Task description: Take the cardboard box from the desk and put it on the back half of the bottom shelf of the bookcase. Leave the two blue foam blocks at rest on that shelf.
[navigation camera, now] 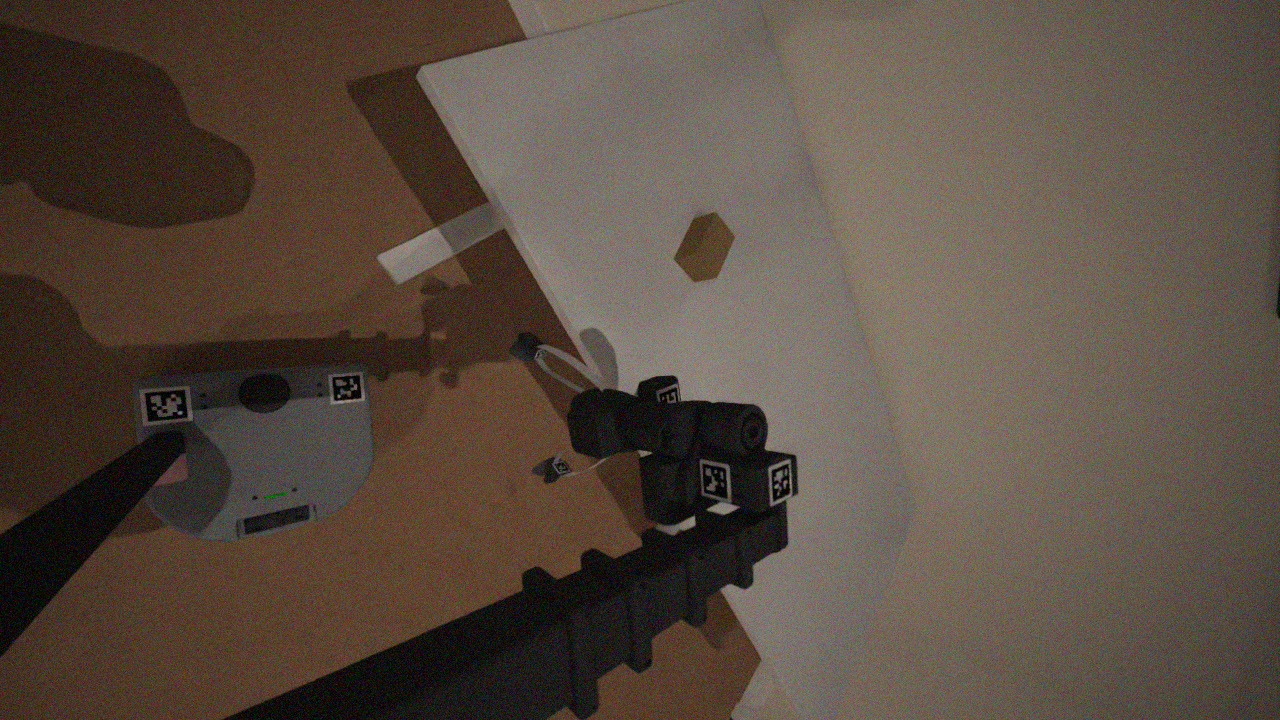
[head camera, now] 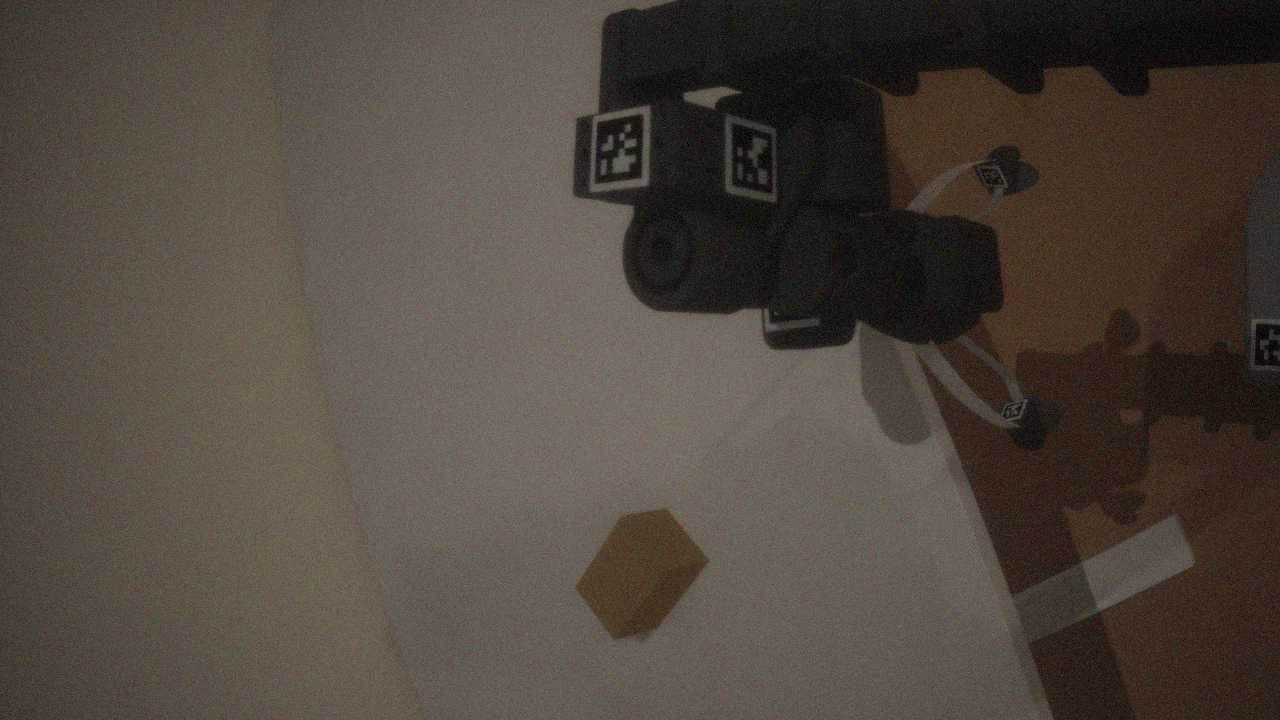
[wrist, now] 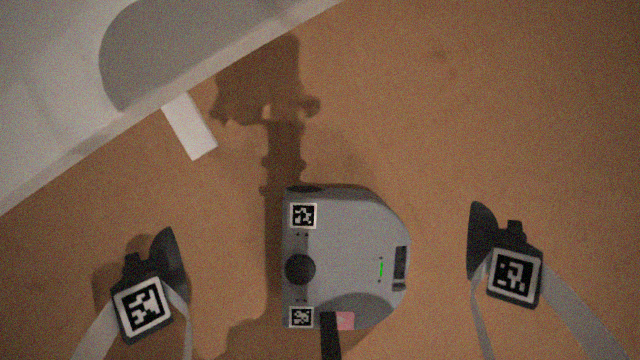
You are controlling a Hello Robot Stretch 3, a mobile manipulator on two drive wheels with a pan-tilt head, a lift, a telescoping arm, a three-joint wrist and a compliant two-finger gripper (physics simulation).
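Seen in the pictures: gripper, fingertip midpoint: (navigation camera: 530, 407) (head camera: 1035, 296) (wrist: 324, 242); robot's base at its link origin: (navigation camera: 264, 391) (wrist: 303, 244).
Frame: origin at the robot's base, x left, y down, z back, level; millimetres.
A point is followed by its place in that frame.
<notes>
The cardboard box (head camera: 640, 573) {y -770, x -554, z -193 mm} (navigation camera: 705, 246) {y -770, x -552, z -199 mm} is brown and sits on the white desk (head camera: 492, 358) {y -720, x -812, z -39 mm} (navigation camera: 626, 161) {y -720, x -441, z -326 mm} (wrist: 45, 125) {y -720, x -330, z -107 mm}. My gripper (head camera: 1020, 295) {y -694, x -269, z 24 mm} (navigation camera: 537, 408) {y -694, x -269, z 24 mm} (wrist: 324, 242) {y -694, x -269, z 24 mm} is open and empty, its two fingers wide apart. In the head and navigation views the fingertips show over the floor just off the desk's long edge, and the wrist shows over the desk. The fingers point back toward my base, away from the box, and are clear of it. The bookcase and the two blue foam blocks do not show in these views.
My extended arm (head camera: 1029, 35) {y -1039, x -135, z 85 mm} (navigation camera: 626, 591) {y -1043, x -146, z 85 mm} reaches across the desk's edge. My grey base (navigation camera: 268, 456) {y -160, x 4, z 115 mm} (wrist: 345, 240) {y -160, x -73, z 101 mm} stands on the brown floor. A white desk foot (head camera: 1136, 555) (navigation camera: 420, 255) (wrist: 192, 130) sticks out from under the desk. A pale wall (head camera: 161, 358) {y -959, x -1265, z -56 mm} (navigation camera: 1029, 358) {y -1052, x -1322, z 39 mm} runs along the desk's far side.
</notes>
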